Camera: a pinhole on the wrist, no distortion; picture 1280 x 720 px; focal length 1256.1 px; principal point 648.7 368.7 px. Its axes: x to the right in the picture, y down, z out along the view. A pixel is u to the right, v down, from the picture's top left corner.
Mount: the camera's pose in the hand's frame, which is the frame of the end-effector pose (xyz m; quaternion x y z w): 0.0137 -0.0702 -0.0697 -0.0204 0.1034 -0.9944 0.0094
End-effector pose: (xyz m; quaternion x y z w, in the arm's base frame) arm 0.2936 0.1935 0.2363 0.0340 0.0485 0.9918 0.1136
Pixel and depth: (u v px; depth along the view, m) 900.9 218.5 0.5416
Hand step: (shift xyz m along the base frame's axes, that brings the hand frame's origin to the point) 0.1350 0.1424 0.4574
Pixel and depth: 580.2 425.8 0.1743
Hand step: 0.0031 0.1258 0.0880
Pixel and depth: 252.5 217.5 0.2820
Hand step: -0.0738 0.1346 0.2049
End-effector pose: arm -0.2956 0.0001 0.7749 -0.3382 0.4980 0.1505 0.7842
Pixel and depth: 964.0 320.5 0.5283
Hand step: 0.3583 0.2026 0.2724
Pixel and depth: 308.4 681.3 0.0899
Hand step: 0.0910 -0.0755 0.0081
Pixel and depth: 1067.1 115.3 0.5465
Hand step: 0.3137 0.2940 0.2954
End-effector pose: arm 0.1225 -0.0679 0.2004 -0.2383 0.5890 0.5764 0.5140
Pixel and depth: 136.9 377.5 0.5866
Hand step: 0.2291 0.5007 -0.2311
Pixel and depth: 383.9 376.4 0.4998
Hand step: 0.2382 0.3880 -0.1188
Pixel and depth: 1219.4 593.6 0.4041
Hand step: 0.3585 0.1955 0.0955
